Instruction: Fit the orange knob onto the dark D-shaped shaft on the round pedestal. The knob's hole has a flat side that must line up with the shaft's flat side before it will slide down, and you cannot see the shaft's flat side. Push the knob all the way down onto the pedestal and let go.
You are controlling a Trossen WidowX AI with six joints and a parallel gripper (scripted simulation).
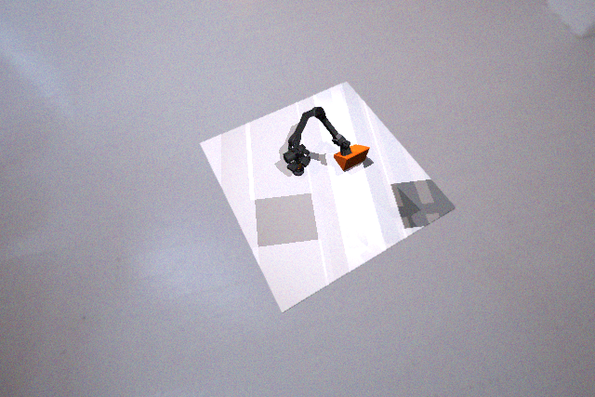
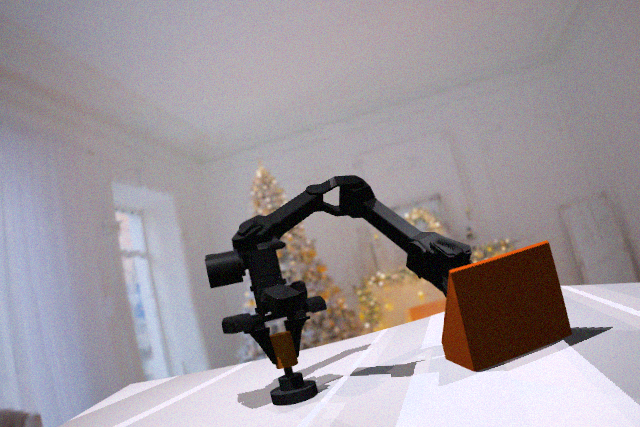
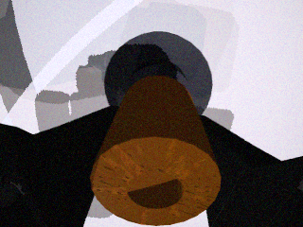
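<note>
Right now my gripper tip is 20 mm below the orange knob. Also, from my gripper tip: dark pedestal: 40 mm below.
</note>
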